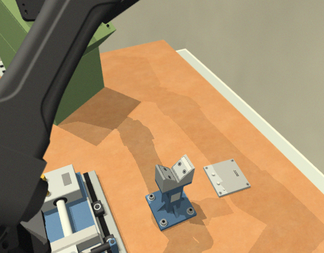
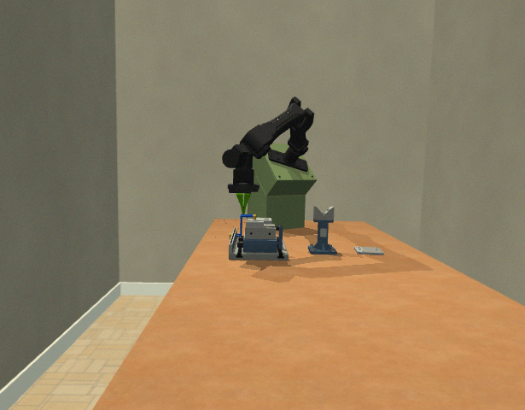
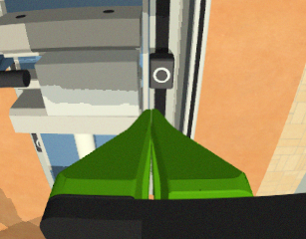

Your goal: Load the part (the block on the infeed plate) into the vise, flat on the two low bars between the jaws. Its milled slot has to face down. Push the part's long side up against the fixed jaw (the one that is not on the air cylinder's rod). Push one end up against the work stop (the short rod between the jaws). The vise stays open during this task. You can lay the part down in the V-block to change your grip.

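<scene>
Now: the grey part 5 cm below my hand, 4 cm to the left of it and 1 cm ahead of it. Round my hand: fixed jaw 7 cm below, 5 cm to the left, 4 cm ahead; then moving jaw 7 cm below, 6 cm to the left, 3 cm behind; then work stop 10 cm to the left, 5 cm below, 1 cm ahead.
</scene>
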